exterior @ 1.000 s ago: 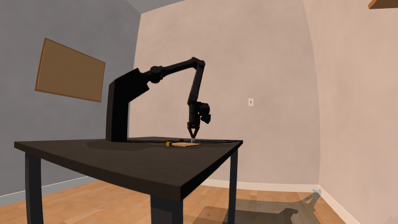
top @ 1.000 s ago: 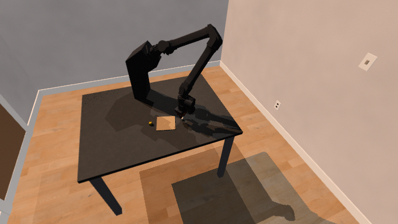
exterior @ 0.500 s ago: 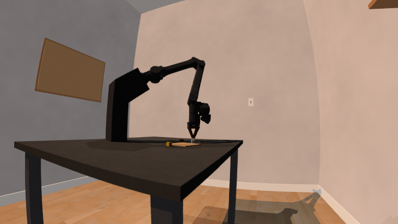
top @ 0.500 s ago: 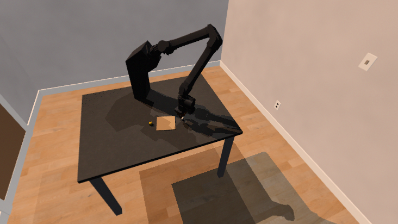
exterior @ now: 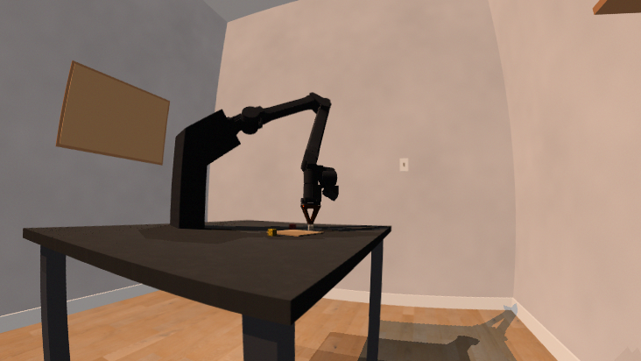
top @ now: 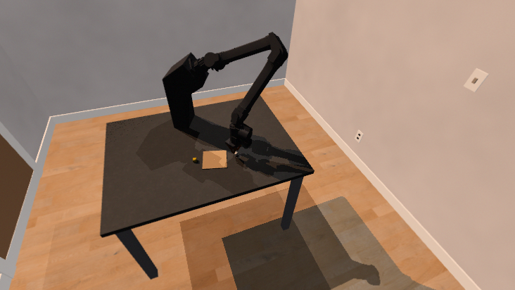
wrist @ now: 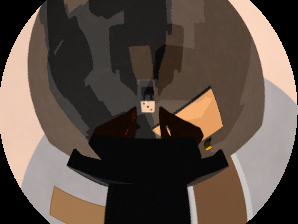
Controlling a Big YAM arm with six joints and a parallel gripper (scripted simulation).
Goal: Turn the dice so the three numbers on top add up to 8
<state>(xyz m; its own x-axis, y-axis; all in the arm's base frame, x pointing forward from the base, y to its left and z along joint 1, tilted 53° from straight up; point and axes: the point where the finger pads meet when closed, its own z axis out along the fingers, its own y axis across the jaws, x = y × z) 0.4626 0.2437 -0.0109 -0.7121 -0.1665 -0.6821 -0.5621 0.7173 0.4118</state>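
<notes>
My gripper is now 2 cm above the white die. The rest, counted from my hand: yellow die (24 cm to the right, 2 cm below); tan mat (1 cm ahead, 13 cm to the right, 3 cm below); red die (7 cm behind, 1 cm to the right, 2 cm below).
</notes>
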